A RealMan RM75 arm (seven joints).
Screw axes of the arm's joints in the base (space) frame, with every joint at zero. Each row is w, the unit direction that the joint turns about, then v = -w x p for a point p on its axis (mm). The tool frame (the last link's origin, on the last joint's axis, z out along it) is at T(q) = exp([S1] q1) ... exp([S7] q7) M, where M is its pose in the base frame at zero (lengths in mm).
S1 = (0, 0, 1, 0, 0, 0)
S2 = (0, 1, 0, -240.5, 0, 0)
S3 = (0, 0, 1, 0, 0, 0)
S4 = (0, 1, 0, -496.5, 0, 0)
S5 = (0, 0, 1, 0, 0, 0)
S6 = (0, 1, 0, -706.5, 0, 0)
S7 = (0, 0, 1, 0, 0, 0)
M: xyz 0 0 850.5 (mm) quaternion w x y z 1 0 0 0
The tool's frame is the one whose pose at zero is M.
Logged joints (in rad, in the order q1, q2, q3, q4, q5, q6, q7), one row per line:
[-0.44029, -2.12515, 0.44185, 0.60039, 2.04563, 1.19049, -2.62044]
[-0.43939, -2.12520, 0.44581, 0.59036, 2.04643, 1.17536, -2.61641]
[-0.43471, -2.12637, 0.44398, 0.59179, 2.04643, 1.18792, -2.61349]
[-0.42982, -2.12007, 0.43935, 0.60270, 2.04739, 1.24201, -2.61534]
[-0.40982, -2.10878, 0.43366, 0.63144, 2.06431, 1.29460, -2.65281]
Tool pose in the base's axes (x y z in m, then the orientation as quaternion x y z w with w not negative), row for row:
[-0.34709, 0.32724, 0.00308, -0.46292, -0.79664, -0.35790, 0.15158]
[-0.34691, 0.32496, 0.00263, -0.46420, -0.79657, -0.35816, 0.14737]
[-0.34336, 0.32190, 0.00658, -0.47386, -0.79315, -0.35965, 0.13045]
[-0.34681, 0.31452, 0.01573, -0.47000, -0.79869, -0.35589, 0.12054]
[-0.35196, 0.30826, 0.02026, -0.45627, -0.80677, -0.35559, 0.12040]
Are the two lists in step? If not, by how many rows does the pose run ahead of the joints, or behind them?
The pose runs 1 row ahead of the joints: the pose in row i belongs to the joints in row i + 1.
